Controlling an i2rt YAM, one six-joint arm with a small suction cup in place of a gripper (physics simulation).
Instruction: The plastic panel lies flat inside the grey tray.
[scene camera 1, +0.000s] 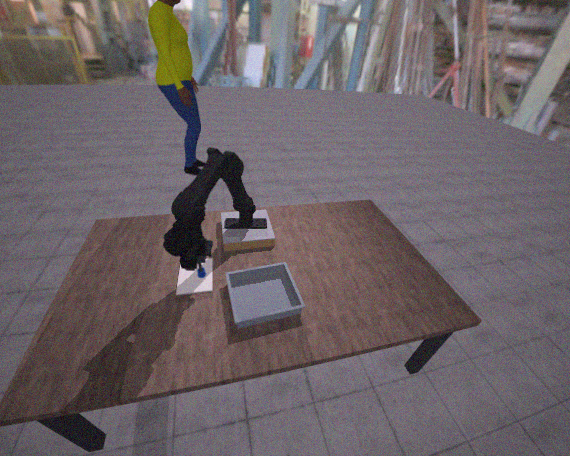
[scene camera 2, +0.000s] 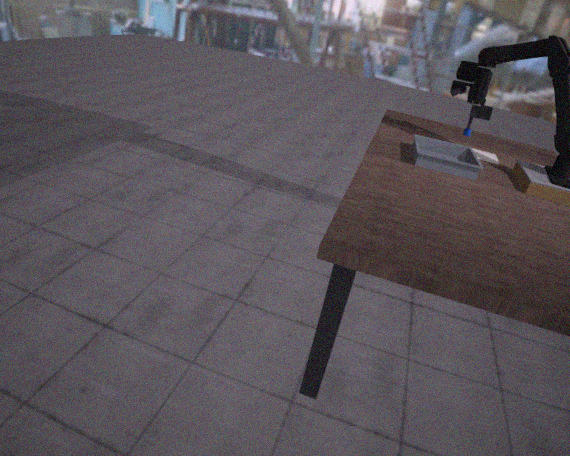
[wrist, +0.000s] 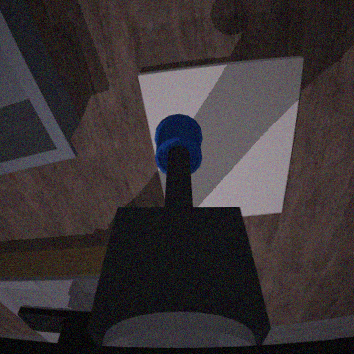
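Seen in the pictures: hand, tool point: (scene camera 1: 201, 274) (scene camera 2: 466, 135) (wrist: 178, 135); arm's base, link origin: (scene camera 1: 246, 224) (scene camera 2: 557, 177) (wrist: 84, 320).
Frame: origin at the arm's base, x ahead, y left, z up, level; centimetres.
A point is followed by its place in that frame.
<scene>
The white plastic panel (scene camera 1: 193, 283) {x 32.3, y -20.1, z -4.5 cm} (wrist: 260, 168) {x 26.2, y -23.8, z -4.5 cm} (scene camera 2: 487, 156) {x 23.1, y -19.6, z -4.5 cm} lies flat on the wooden table (scene camera 1: 351, 253) {x 16.7, y 49.2, z -5.2 cm}, left of the grey tray (scene camera 1: 238, 303) {x 42.2, y -2.4, z -4.9 cm} (scene camera 2: 441, 160) {x 39.8, y 18.5, z -1.3 cm} (wrist: 46, 130) {x 33.5, y -6.0, z -0.1 cm}. The tray holds nothing. My blue suction cup (scene camera 1: 201, 272) (scene camera 2: 467, 131) (wrist: 178, 142) hangs a little above the panel's near-right part, over the edge nearest the tray. It holds nothing. The arm's shadow falls across the panel.
The arm's base (scene camera 1: 247, 231) {x 5.7, y 0.7, z -0.1 cm} stands on a grey and tan block behind the tray. A person in a yellow shirt (scene camera 1: 175, 81) stands on the floor beyond the table's far left. The table's edges lie well away from the panel.
</scene>
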